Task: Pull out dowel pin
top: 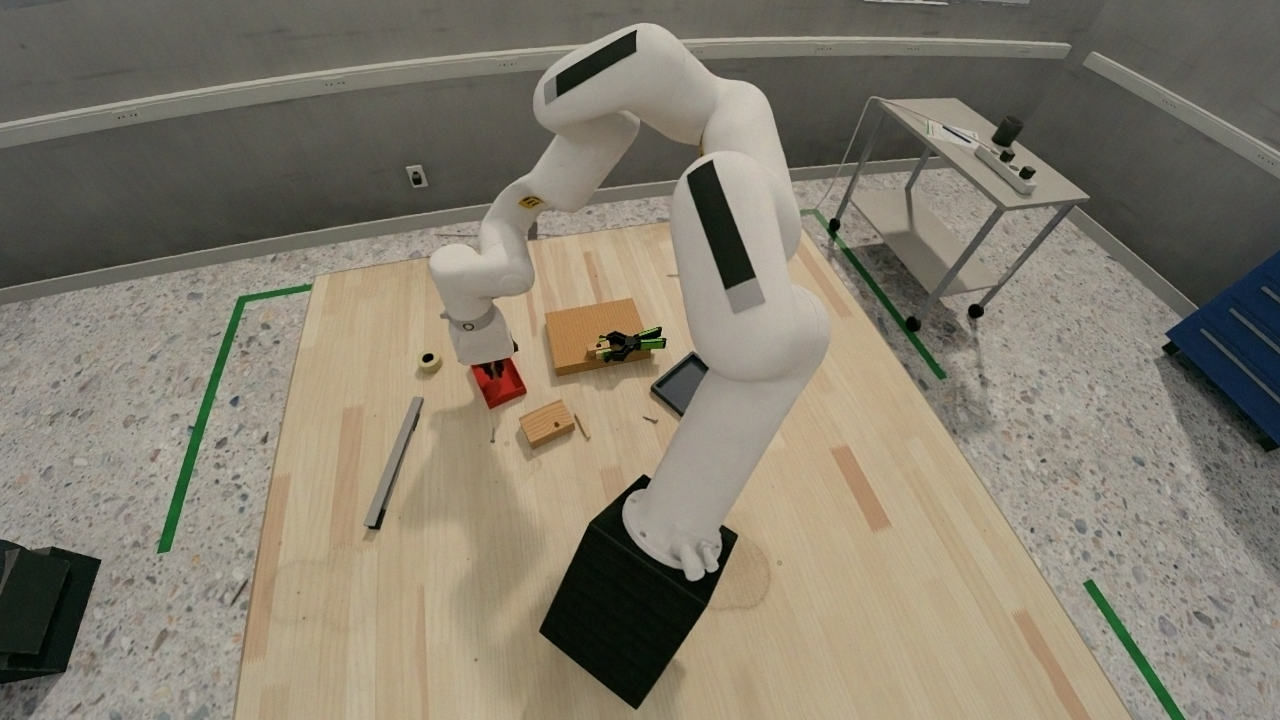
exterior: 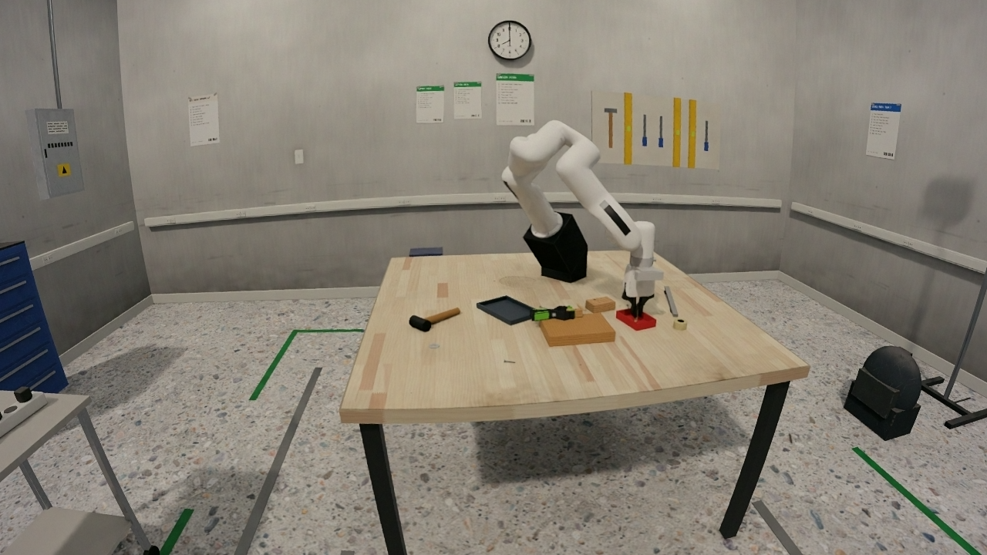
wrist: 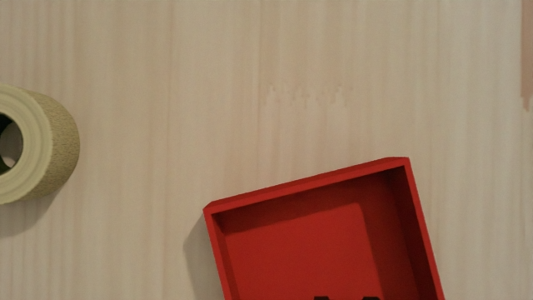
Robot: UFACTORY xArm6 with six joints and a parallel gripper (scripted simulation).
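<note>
My hand is 2 cm above the dowel pin. From my hand the other things lie so: small wooden block (21 cm to the right); red tray (4 cm below); tape roll (14 cm to the left, 6 cm ahead, 3 cm below).
</note>
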